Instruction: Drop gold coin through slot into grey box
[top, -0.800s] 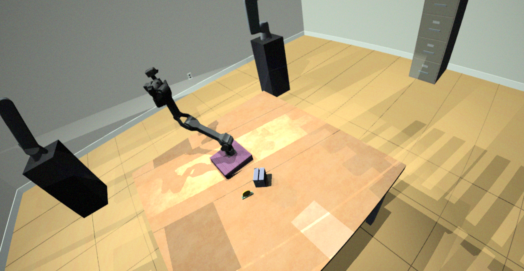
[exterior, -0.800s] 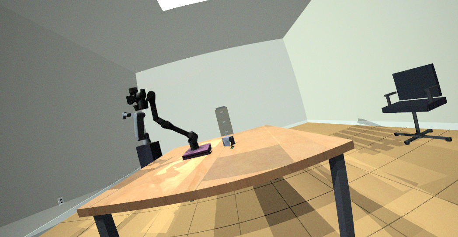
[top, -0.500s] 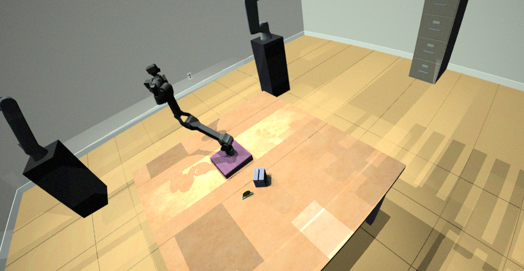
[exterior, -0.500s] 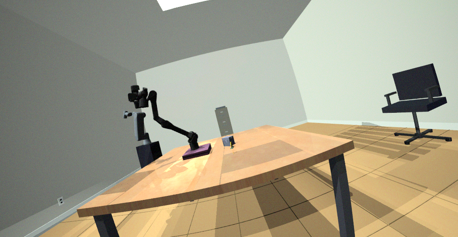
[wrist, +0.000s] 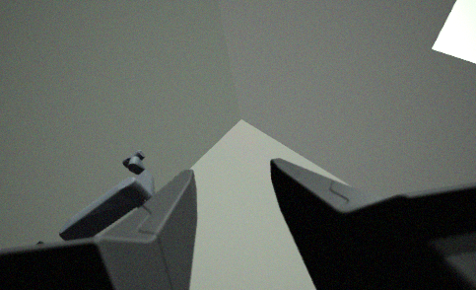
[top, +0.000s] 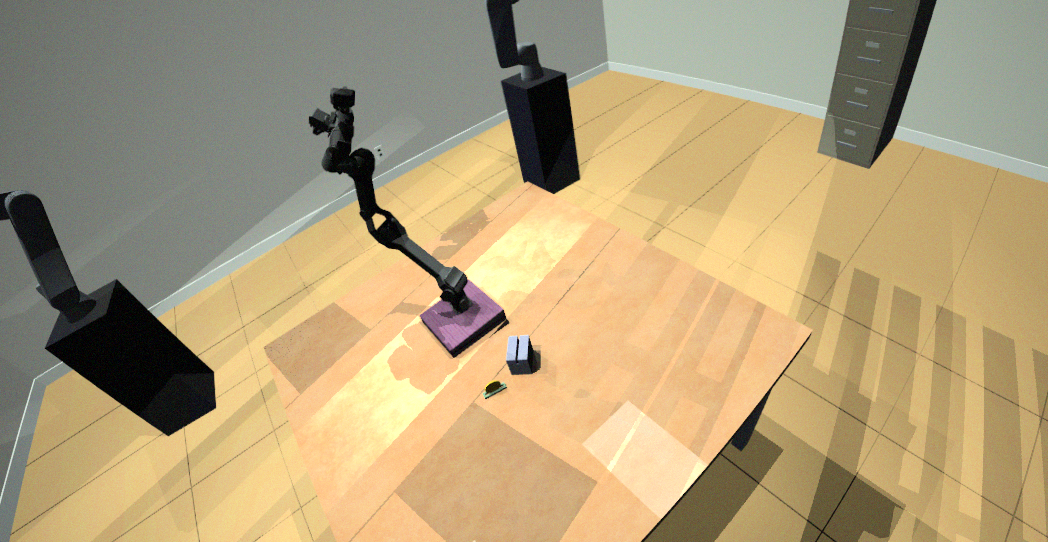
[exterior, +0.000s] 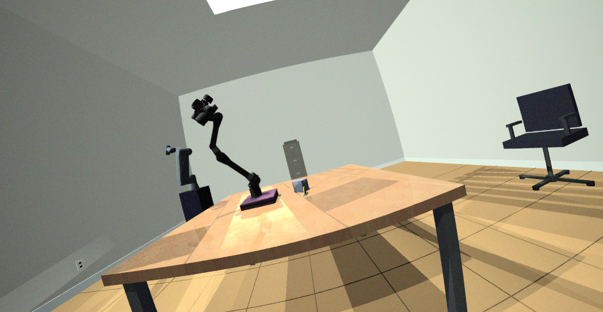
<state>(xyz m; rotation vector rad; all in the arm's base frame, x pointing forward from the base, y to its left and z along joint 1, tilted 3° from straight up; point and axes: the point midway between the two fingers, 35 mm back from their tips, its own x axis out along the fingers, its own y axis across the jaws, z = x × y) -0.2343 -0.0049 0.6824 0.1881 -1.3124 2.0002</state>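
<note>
Now: gripper tip 60 cm short of the gold coin, 5 cm to the left of it and 71 cm above it.
</note>
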